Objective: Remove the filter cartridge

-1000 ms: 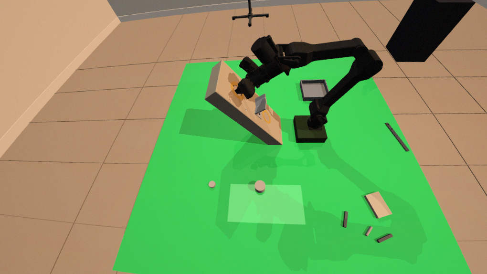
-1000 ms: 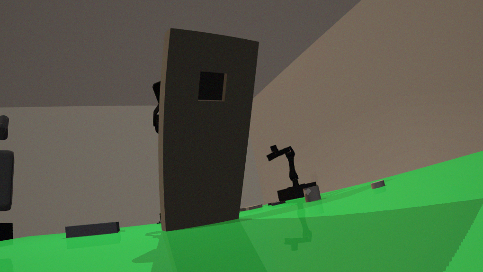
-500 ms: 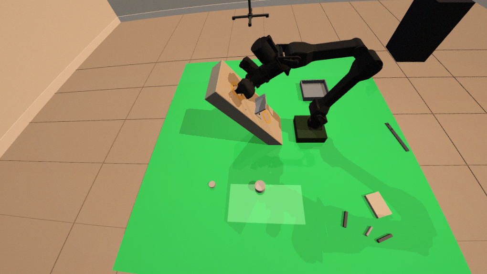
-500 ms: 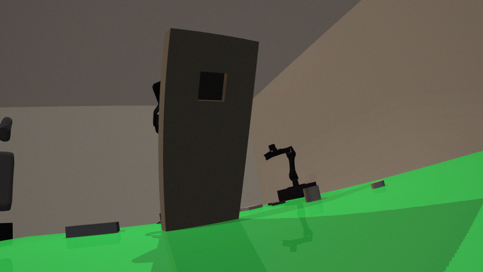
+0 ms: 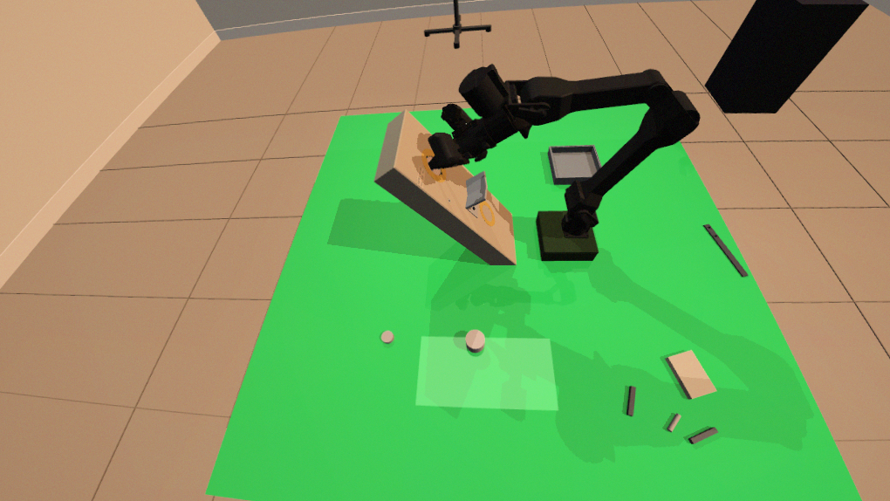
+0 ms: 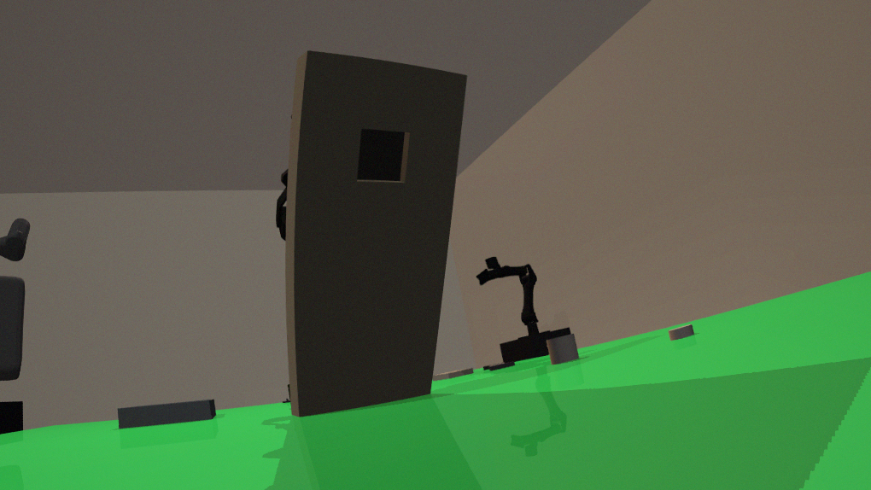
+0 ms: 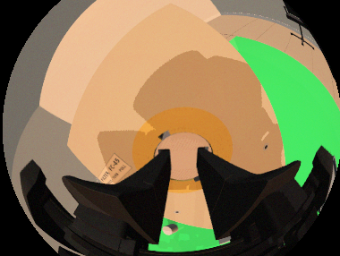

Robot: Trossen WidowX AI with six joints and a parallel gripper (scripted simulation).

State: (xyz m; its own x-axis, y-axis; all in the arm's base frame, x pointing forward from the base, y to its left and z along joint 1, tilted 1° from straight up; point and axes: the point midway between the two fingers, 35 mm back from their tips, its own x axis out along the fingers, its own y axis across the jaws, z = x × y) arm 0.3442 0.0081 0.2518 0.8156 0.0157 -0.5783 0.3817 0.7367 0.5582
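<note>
My gripper tip is now 10 mm short of the round filter cartridge and 10 mm above it. The rest, counted from my gripper tip: grey tray (420 mm behind, 290 mm to the right, 270 mm below); then grey flap (100 mm behind, 100 mm below).
</note>
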